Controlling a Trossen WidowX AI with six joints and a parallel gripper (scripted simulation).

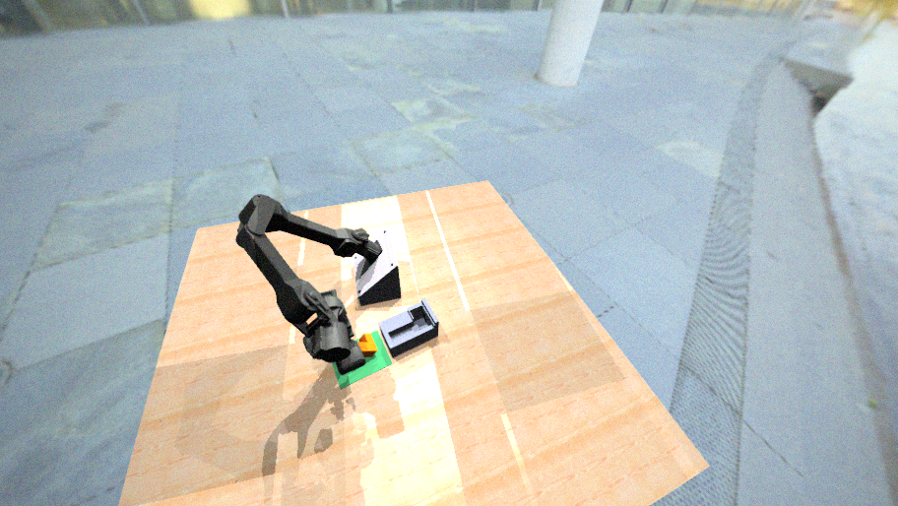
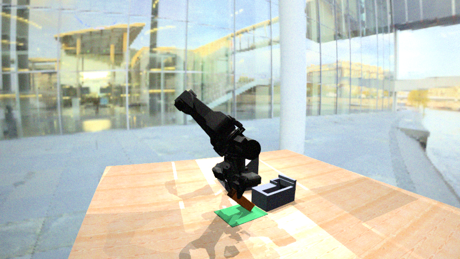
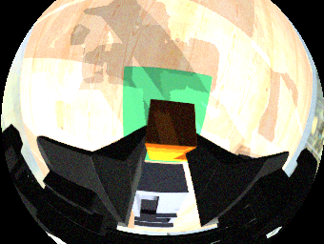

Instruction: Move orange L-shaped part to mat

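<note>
The orange L-shaped part is 3 cm to the left of my gripper tip, 3 cm below it and 2 cm behind it. The rest, counted from my gripper tip: green mat: 8 cm below, 2 cm to the left.
</note>
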